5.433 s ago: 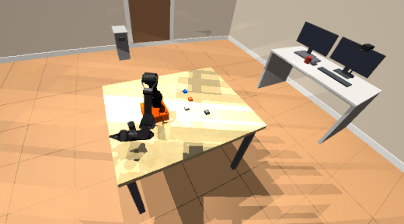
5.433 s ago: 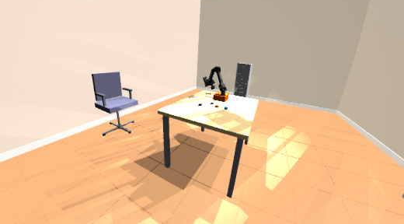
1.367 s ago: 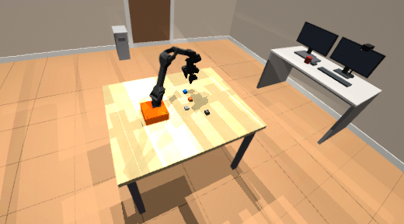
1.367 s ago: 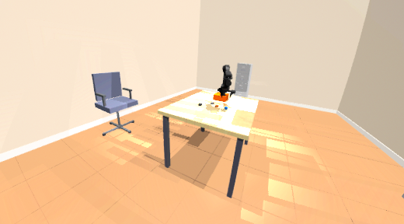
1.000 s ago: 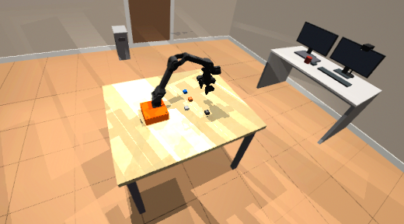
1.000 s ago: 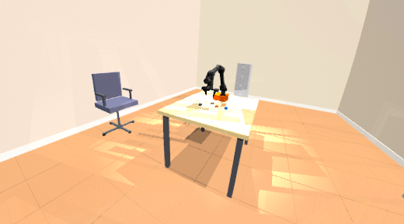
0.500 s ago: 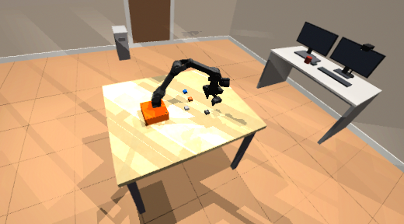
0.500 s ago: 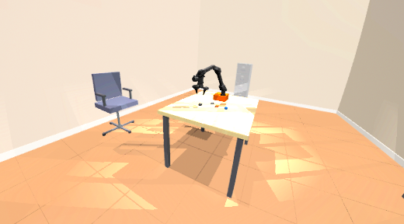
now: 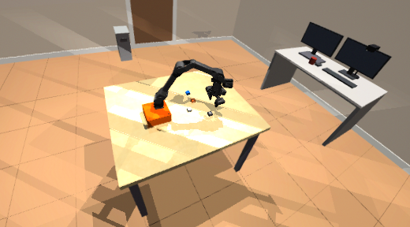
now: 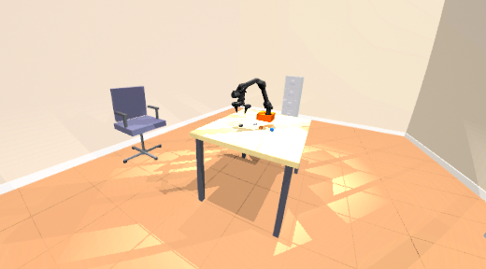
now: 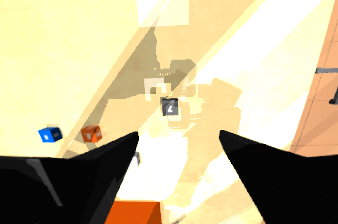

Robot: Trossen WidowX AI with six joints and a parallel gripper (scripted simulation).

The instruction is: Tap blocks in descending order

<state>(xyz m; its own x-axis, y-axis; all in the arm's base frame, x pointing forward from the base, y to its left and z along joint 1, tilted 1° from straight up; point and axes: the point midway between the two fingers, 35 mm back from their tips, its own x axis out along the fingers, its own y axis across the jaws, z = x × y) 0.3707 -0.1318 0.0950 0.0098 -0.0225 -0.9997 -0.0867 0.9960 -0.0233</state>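
Now: gripper tip 190 mm to the right of the orange block, 120 mm above it and 80 mm past it. From my gripper tip the other things lie so: grey block: 140 mm behind, 120 mm below, 100 mm to the left; black block: 120 mm below, 10 mm to the left; blue block: 300 mm to the left, 120 mm below, 90 mm behind.
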